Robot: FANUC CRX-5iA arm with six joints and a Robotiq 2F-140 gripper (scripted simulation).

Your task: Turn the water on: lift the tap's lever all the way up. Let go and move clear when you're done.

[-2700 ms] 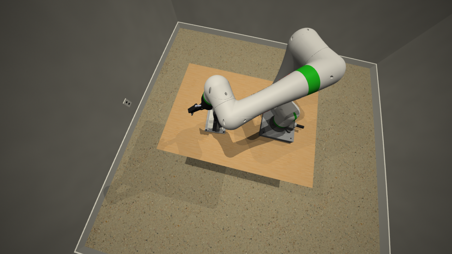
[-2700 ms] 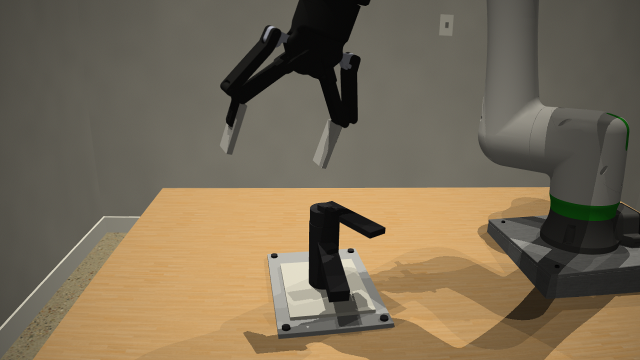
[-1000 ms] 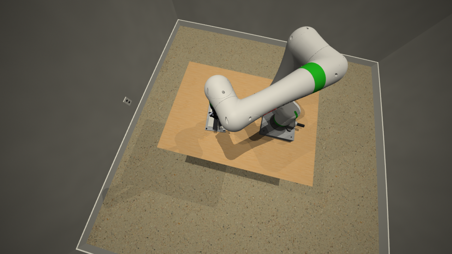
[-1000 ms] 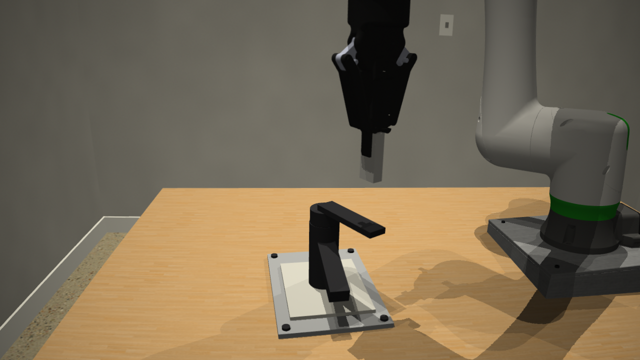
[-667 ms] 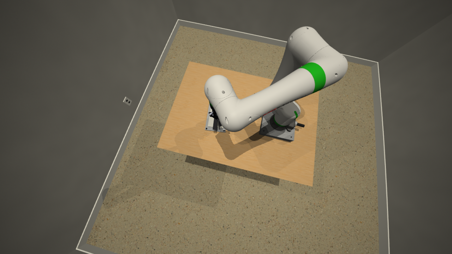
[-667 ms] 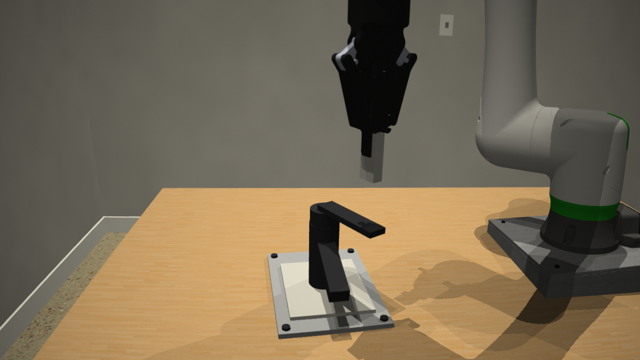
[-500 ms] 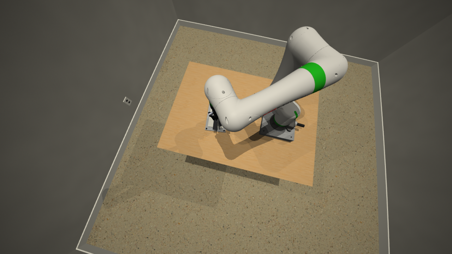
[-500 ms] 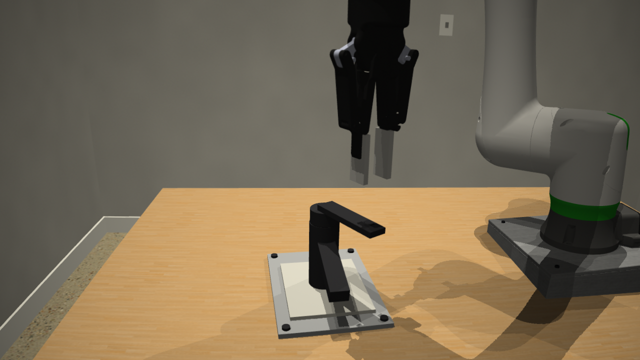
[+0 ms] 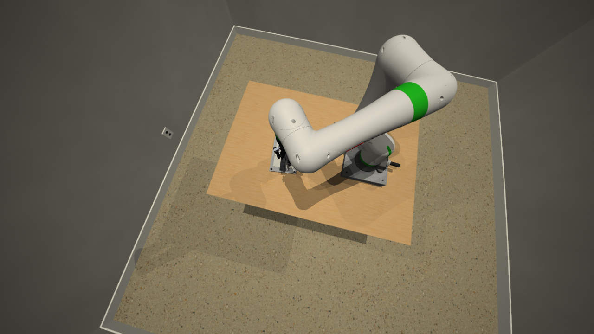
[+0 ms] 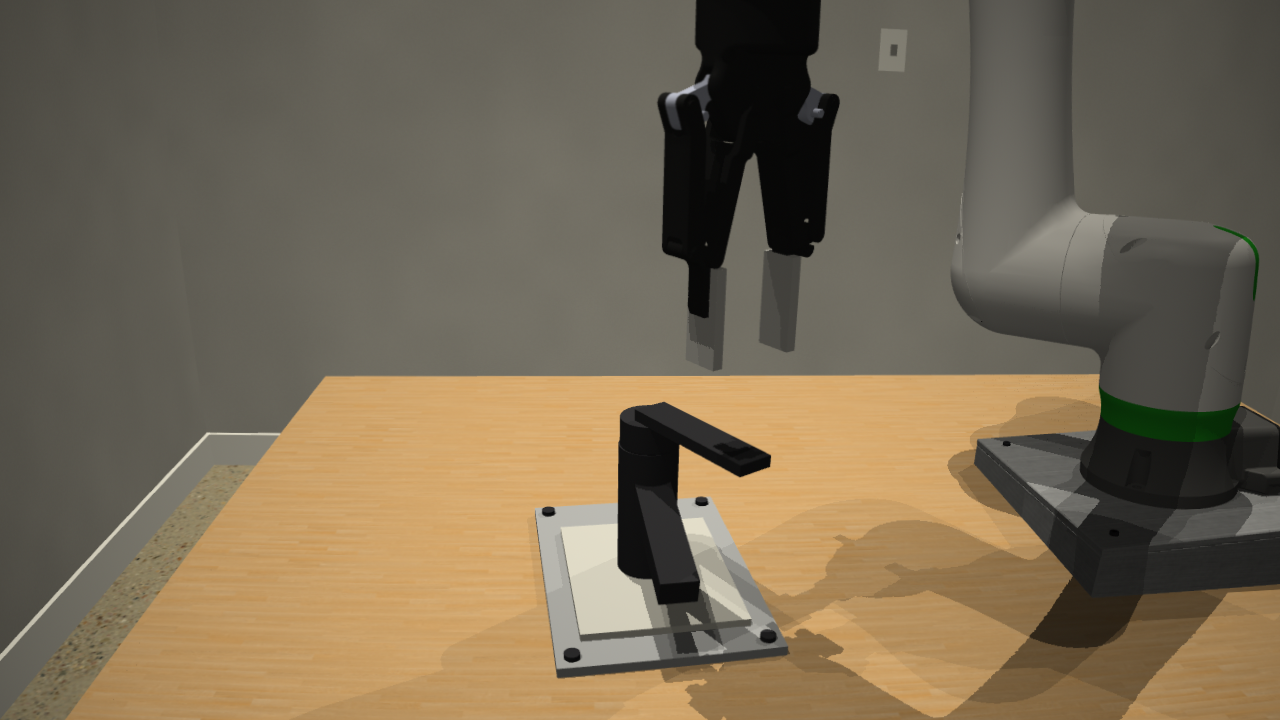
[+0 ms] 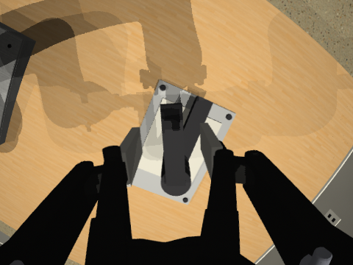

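The lever is 10 cm below my hand, 3 cm to the right of it and 2 cm ahead of it. Round my hand: black tap 16 cm below, 5 cm to the right, 4 cm ahead.
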